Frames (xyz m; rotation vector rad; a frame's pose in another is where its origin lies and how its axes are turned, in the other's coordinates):
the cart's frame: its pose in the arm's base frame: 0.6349 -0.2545 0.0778 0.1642 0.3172 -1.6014
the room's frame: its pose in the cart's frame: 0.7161 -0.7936 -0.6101 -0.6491 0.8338 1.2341
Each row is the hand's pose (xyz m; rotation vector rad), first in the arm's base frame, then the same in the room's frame.
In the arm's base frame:
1: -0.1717 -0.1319 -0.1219 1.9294 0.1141 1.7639
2: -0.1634 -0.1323 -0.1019 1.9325 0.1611 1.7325
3: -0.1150 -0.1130 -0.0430 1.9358 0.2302 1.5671
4: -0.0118 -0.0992 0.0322 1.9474 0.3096 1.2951
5: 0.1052 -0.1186 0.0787 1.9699 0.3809 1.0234
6: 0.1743 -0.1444 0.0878 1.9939 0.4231 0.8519
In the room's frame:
1: -0.3384 0.7129 0.0400 0.5234 0.1602 2.3705
2: -0.3522 0.7205 0.0548 0.5337 0.1820 2.3296
3: -0.3794 0.7682 0.1111 0.5923 0.1520 2.1831
4: -0.3964 0.8308 0.2220 0.7015 0.0933 1.9564
5: -0.3861 0.8588 0.3458 0.8258 0.0506 1.7351
6: -0.3656 0.8571 0.4172 0.9150 0.0340 1.5996

